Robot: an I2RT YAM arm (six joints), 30 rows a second.
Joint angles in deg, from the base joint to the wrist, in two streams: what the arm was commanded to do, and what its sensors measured. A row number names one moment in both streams.
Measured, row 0:
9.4, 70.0, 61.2, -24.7, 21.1, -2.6
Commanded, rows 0 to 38:
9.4, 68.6, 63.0, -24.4, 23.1, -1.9
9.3, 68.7, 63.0, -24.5, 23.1, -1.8
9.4, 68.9, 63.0, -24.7, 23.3, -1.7
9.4, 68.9, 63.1, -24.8, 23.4, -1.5
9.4, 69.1, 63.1, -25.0, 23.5, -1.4
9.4, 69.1, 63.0, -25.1, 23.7, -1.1
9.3, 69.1, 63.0, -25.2, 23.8, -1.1
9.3, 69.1, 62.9, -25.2, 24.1, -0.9
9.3, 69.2, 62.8, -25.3, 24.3, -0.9
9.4, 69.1, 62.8, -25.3, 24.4, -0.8
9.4, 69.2, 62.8, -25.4, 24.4, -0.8
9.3, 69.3, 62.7, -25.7, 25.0, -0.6
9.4, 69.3, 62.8, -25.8, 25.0, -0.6
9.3, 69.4, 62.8, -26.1, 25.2, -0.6
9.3, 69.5, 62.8, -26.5, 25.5, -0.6
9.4, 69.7, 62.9, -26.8, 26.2, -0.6
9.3, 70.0, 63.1, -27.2, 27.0, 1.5
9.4, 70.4, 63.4, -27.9, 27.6, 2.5
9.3, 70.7, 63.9, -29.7, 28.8, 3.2
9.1, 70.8, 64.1, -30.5, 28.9, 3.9
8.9, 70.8, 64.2, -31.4, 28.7, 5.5
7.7, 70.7, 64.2, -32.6, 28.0, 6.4
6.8, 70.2, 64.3, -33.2, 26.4, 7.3
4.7, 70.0, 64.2, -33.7, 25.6, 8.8
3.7, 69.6, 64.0, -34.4, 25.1, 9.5
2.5, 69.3, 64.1, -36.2, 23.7, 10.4
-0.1, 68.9, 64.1, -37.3, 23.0, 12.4
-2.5, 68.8, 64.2, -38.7, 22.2, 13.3
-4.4, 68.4, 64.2, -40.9, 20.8, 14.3
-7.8, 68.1, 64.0, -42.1, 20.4, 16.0
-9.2, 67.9, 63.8, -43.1, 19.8, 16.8
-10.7, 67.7, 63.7, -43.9, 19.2, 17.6
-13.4, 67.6, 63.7, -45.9, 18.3, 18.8
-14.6, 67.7, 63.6, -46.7, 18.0, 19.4
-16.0, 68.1, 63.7, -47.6, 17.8, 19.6
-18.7, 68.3, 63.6, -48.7, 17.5, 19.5
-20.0, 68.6, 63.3, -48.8, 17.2, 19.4
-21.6, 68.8, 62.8, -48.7, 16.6, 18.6
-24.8, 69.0, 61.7, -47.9, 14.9, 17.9
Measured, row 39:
-20.0, 69.5, 62.0, -46.0, 18.3, 16.8
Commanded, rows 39 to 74:
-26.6, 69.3, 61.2, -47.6, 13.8, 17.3
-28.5, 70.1, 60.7, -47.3, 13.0, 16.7
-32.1, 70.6, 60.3, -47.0, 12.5, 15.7
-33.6, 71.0, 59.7, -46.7, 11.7, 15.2
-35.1, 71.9, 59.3, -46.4, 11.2, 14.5
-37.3, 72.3, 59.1, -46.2, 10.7, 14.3
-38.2, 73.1, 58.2, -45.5, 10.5, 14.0
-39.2, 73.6, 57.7, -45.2, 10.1, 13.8
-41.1, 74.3, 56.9, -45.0, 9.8, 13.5
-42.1, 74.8, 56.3, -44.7, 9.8, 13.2
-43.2, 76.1, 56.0, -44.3, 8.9, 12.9
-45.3, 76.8, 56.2, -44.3, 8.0, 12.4
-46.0, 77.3, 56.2, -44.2, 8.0, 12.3
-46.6, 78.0, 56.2, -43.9, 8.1, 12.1
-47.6, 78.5, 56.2, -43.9, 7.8, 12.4
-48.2, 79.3, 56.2, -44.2, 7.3, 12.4
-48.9, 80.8, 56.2, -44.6, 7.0, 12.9
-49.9, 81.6, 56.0, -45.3, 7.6, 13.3
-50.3, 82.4, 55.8, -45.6, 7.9, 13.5
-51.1, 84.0, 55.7, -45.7, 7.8, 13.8
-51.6, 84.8, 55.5, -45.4, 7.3, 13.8
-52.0, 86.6, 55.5, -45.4, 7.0, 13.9
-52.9, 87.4, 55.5, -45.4, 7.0, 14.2
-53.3, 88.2, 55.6, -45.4, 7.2, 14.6
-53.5, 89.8, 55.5, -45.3, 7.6, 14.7
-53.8, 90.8, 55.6, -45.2, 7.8, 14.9
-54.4, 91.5, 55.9, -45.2, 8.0, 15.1
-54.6, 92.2, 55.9, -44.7, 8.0, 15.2
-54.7, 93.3, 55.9, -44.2, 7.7, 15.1
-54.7, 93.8, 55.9, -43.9, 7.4, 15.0
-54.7, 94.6, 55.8, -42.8, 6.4, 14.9
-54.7, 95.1, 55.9, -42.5, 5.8, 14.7
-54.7, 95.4, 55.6, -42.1, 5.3, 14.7
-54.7, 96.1, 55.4, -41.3, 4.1, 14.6
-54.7, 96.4, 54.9, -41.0, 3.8, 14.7
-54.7, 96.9, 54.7, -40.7, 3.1, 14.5
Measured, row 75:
-54.5, 94.8, 55.7, -43.9, 5.3, 14.1
